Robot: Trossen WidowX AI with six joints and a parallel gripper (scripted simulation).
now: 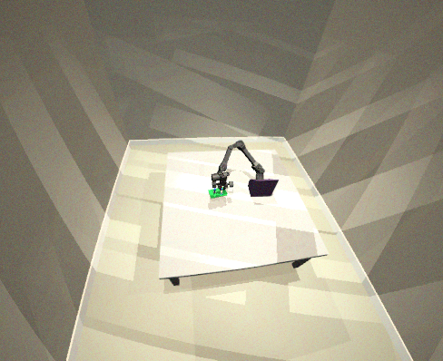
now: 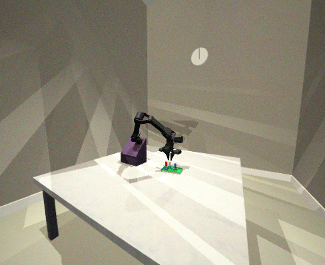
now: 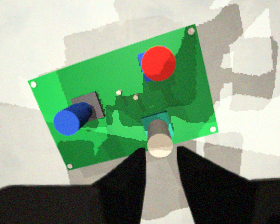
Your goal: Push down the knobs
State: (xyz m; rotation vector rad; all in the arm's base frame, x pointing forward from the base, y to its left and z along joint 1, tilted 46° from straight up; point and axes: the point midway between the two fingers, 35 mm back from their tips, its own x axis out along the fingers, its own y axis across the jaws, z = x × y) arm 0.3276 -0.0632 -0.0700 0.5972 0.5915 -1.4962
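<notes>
My gripper tip is 3 cm above the beige knob. Round my gripper tip: blue knob (6 cm ahead, 3 cm below, 2 cm to the right).
</notes>
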